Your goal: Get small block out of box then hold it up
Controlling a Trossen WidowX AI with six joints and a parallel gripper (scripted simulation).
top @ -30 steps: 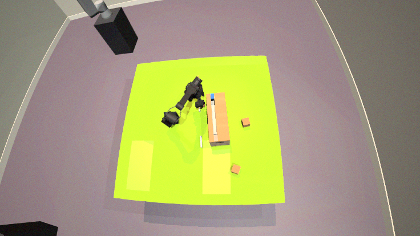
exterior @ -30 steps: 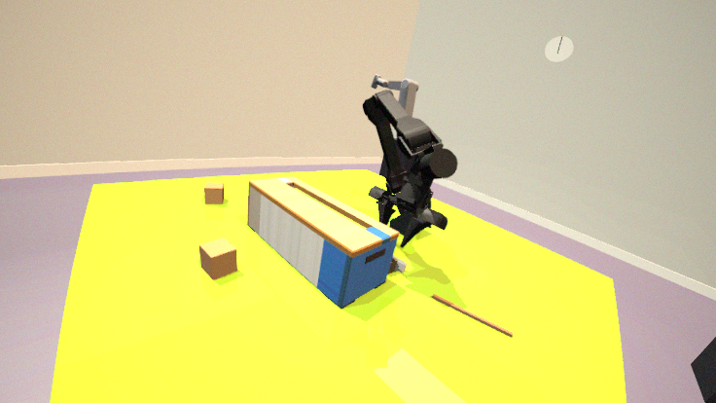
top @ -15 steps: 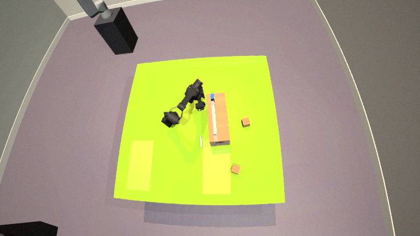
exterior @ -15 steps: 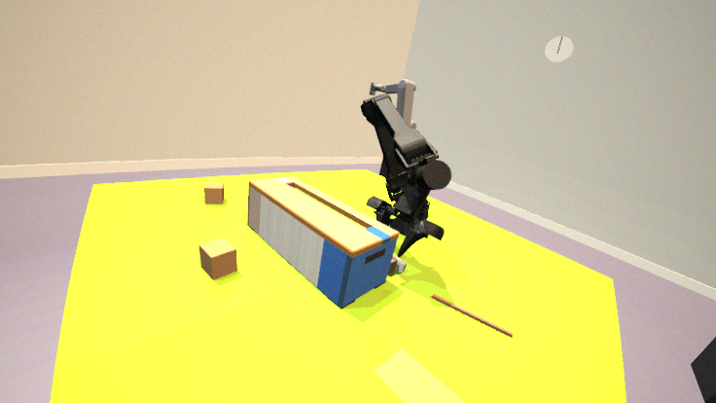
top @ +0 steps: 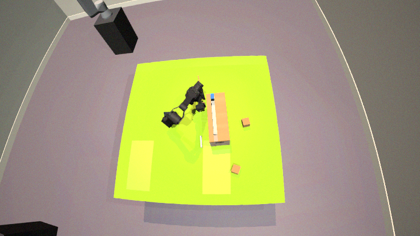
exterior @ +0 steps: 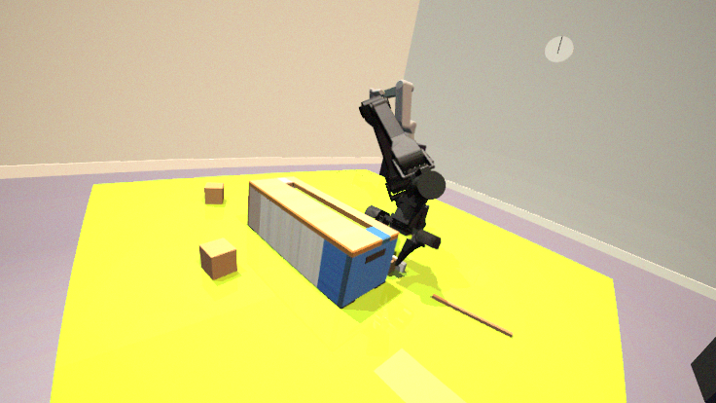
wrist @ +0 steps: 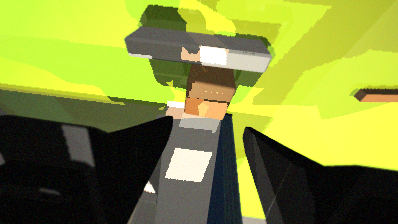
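Right now the brown block is 20 mm below my gripper tip, 20 mm behind it and 10 mm to the right of it. Round my gripper tip: long box 160 mm to the right, 70 mm ahead, 20 mm above; thin brown stick 210 mm to the left, 60 mm behind, 30 mm below.
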